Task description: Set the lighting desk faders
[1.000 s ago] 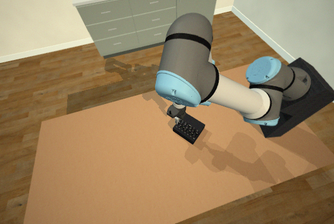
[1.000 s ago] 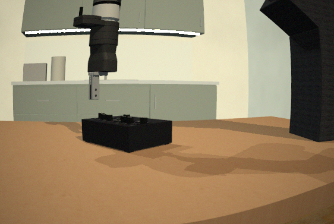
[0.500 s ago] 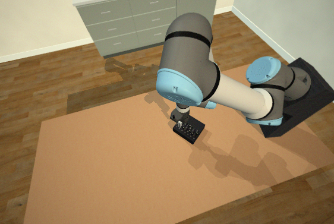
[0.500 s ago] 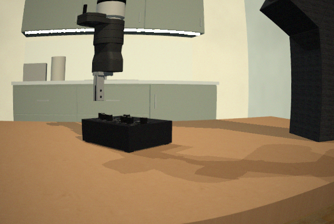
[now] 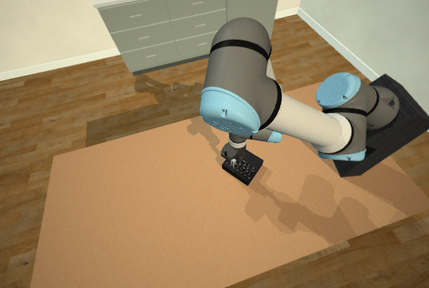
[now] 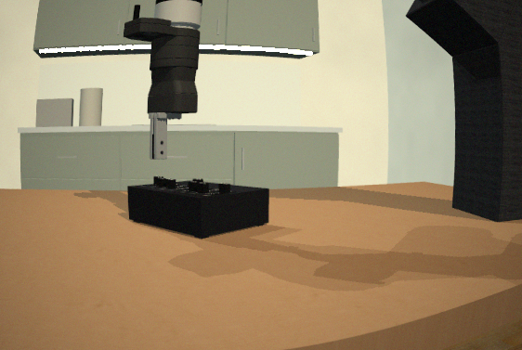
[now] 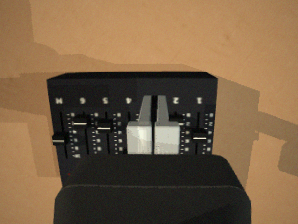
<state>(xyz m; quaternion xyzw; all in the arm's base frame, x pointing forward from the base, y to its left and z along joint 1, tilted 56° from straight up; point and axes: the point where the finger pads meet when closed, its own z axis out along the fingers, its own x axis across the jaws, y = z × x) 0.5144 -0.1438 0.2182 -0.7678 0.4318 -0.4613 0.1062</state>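
Right now my hand is 20 mm past the channel 3 cap and 50 mm above it. Also, from my hand: channel 2 cap 10 mm behind, 30 mm to the right, 50 mm below; channel 5 cap 40 mm behind, 30 mm to the left, 50 mm below; channel 1 cap 20 mm behind, 50 mm to the right, 50 mm below.
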